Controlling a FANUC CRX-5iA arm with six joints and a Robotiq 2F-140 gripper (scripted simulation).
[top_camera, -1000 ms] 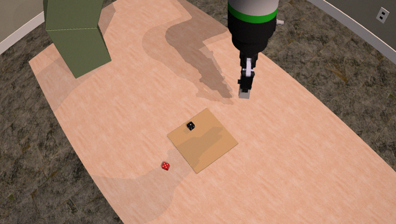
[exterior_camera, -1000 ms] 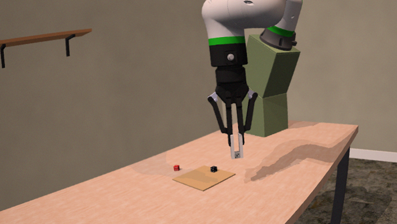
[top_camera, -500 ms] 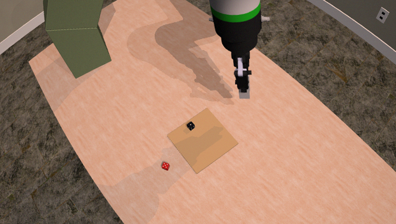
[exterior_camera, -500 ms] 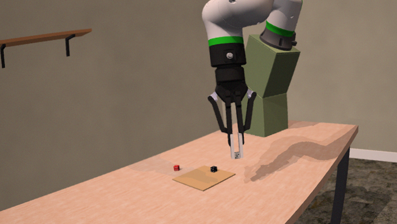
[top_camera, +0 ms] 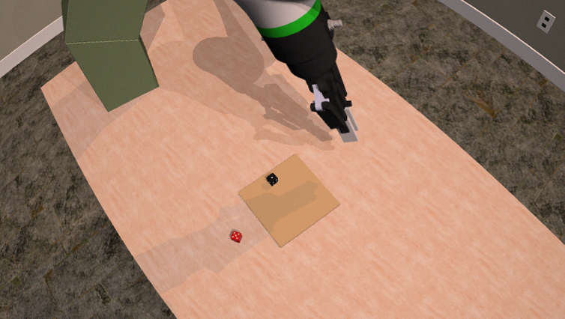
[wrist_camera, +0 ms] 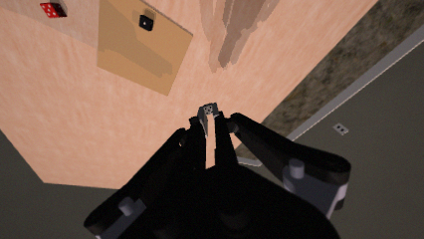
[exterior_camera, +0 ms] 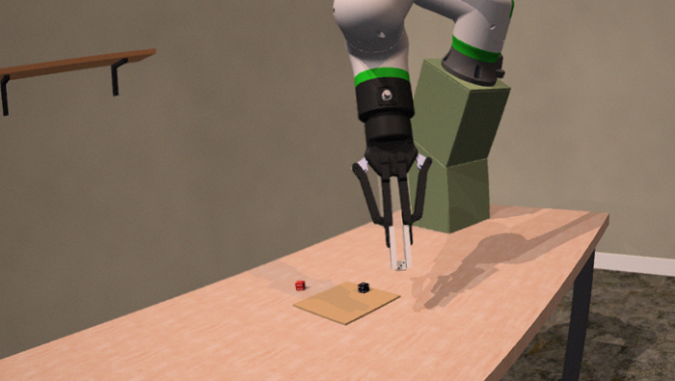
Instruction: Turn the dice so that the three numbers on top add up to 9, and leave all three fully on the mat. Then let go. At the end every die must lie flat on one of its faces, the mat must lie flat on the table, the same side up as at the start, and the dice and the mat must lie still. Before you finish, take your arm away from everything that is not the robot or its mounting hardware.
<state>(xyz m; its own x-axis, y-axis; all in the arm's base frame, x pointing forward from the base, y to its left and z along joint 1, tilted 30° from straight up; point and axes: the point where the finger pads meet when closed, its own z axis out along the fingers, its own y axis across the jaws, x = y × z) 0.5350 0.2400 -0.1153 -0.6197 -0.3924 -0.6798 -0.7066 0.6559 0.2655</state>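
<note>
My hand is 3 cm above the white die. The rest, counted from my hand: tan square mat (14 cm to the right, 13 cm below); black die (14 cm to the right, 12 cm below, 5 cm behind); red die (26 cm to the right, 12 cm below).
</note>
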